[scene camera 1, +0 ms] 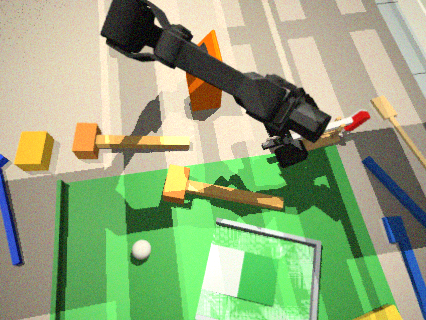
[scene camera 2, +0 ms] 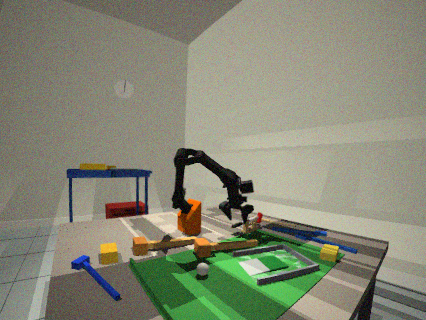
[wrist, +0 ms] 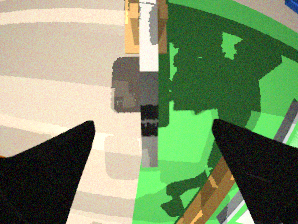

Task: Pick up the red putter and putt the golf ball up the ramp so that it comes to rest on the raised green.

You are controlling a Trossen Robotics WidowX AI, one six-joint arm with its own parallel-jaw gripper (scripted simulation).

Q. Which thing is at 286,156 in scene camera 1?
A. My gripper.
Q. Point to a wooden mallet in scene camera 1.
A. At 177,184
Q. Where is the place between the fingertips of my gripper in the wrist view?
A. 155,125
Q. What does my gripper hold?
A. Nothing.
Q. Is my gripper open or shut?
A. Open.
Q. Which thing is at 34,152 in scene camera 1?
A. A yellow block.
